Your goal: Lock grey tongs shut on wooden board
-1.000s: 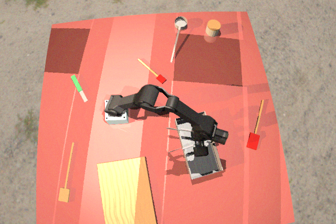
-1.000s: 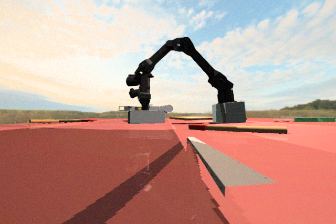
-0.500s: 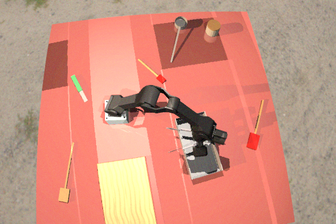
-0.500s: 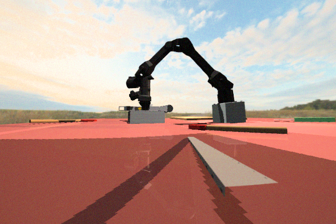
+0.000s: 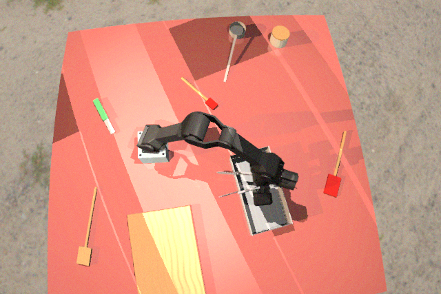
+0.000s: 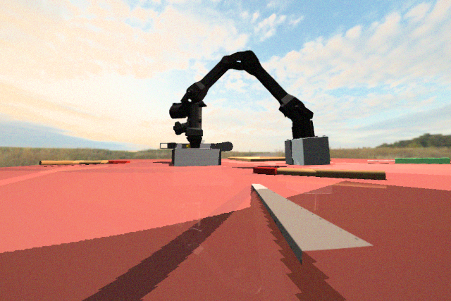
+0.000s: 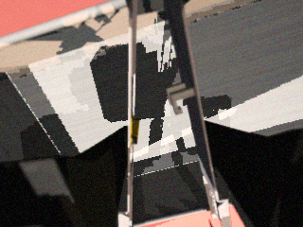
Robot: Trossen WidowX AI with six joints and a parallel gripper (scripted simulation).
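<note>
The roasting tin is 1 cm ahead of my gripper tip and 3 cm to the right of it. The rest, counted from my gripper tip: wooden board (33 cm behind, 29 cm to the right, 2 cm below); red spatula (33 cm ahead, 6 cm to the left, 2 cm below); wooden cylinder (12 cm ahead, 67 cm to the left, 1 cm above).
</note>
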